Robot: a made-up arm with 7 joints.
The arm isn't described. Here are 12 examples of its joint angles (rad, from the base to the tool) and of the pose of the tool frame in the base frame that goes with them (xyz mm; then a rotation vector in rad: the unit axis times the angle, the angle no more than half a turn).
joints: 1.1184 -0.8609 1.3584 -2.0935 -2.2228 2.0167 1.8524
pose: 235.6 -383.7 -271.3 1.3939 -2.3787 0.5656
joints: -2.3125 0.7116 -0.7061 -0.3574 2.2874 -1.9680 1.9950
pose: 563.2 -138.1 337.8 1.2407 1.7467 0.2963
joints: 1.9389 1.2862 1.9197 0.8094 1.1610 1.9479 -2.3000
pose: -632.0 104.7 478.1 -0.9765 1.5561 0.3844
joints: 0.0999 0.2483 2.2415 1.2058 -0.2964 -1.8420 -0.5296
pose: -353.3 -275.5 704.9 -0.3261 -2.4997 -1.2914
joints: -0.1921 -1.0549 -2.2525 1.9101 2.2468 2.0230 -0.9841
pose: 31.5 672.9 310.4 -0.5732 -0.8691 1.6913
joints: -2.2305 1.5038 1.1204 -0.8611 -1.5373 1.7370 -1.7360
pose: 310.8 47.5 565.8 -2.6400 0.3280 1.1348
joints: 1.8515 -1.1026 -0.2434 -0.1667 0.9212 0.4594 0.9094
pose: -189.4 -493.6 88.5 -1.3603 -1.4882 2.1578
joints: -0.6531 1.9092 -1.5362 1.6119 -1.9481 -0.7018 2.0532
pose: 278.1 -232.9 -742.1 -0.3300 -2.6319 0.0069
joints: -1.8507 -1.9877 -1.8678 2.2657 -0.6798 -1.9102 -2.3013
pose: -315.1 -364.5 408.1 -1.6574 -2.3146 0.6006
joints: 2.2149 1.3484 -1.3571 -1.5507 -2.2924 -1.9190 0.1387
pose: -258.5 570.3 897.9 1.6788 0.8896 2.4761
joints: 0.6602 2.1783 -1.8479 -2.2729 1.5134 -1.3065 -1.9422
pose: -102.9 -149.4 -286.6 -0.7213 -0.8795 2.2619
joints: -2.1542 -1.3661 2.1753 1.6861 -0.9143 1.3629 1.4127
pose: -411.6 -191.1 1107.9 0.4479 -0.1894 -0.6082
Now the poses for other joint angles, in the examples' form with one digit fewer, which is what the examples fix.
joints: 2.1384 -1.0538 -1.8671 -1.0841 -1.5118 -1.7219 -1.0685
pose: 518 -386 -94 -0.678 0.667 0.571
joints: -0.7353 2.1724 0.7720 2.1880 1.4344 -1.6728 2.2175
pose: 455 -421 137 0.772 0.135 1.507
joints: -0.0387 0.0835 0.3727 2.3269 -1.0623 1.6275 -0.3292
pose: 410 -416 -35 -1.878 0.740 0.433
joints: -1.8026 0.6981 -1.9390 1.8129 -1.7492 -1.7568 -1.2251
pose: 720 294 179 -1.536 -0.472 1.725
